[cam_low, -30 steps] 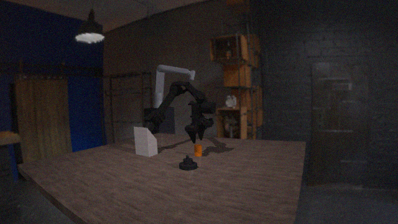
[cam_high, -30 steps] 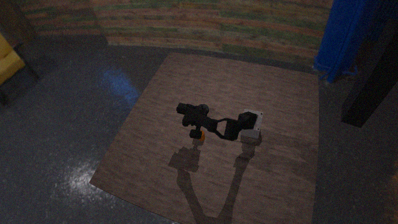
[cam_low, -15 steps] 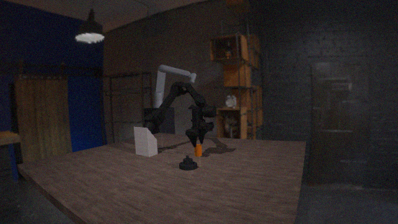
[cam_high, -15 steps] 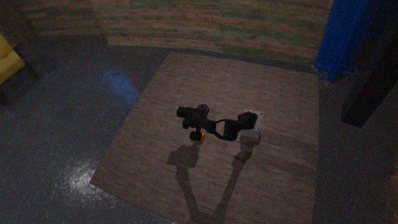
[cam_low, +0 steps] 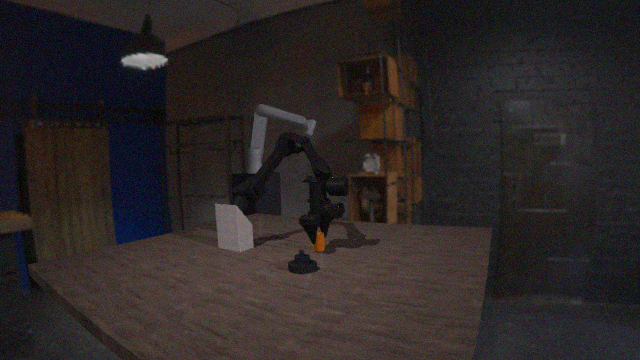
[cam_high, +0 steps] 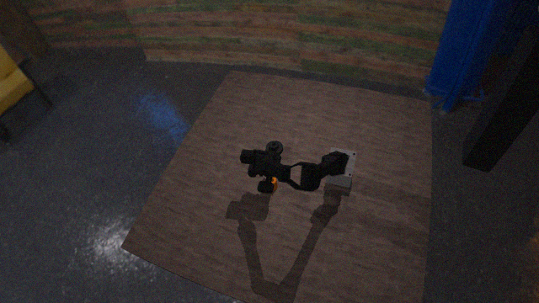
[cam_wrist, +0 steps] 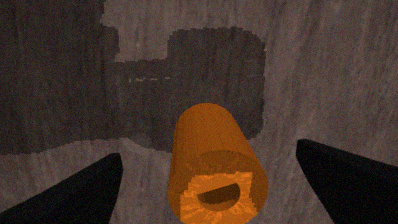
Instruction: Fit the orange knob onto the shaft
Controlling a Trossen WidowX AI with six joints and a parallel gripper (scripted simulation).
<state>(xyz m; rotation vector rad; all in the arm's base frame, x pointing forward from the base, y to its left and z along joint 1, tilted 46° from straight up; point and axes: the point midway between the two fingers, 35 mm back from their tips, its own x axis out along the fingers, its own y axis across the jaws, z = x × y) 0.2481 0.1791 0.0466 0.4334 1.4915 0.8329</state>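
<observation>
Right now my gripper tip is right at the orange knob. Also, from my gripper tip: dark round pedestal 8 cm ahead, 20 cm to the right.
</observation>
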